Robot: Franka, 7 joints.
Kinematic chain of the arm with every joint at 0, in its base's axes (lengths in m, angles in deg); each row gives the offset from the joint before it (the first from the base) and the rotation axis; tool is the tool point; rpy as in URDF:
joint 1: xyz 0 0 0.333 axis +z
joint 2: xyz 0 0 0 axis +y
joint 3: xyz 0 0 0.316 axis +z
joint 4: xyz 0.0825 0 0 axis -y
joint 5: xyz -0.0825 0 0.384 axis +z
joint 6: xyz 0 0 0 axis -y
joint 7: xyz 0.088 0 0 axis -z
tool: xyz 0 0 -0.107 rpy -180 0 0
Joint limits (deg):
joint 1: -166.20..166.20
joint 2: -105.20..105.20
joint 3: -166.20..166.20
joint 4: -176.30..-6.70
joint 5: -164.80..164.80
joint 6: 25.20..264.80
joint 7: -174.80..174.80
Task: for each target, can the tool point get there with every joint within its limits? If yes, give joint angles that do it. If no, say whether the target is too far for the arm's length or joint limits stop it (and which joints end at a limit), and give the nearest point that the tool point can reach.
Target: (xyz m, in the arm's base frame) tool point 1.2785 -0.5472 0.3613
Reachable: no: too far | nearest point 0.7885 -0.3375 0.3505 | short by 0.533 m
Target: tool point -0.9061 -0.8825 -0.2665
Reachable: no: too far | nearest point -0.5554 -0.5409 -0.0344 | short by 0.542 m
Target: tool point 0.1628 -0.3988 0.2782
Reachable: yes | joints 14.44 -77.30 -101.81 -144.99 -114.69 162.75 23.73
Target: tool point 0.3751 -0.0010 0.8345
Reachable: yes | joints 98.41 -49.17 -58.91 -81.75 49.26 63.80 -71.96
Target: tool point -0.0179 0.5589 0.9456
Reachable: yes | joints 81.02 40.26 45.56 -20.16 -34.12 187.61 -112.89
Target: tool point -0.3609 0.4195 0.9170
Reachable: yes | joints -72.07 -78.71 -24.28 -64.55 114.82 140.95 141.41
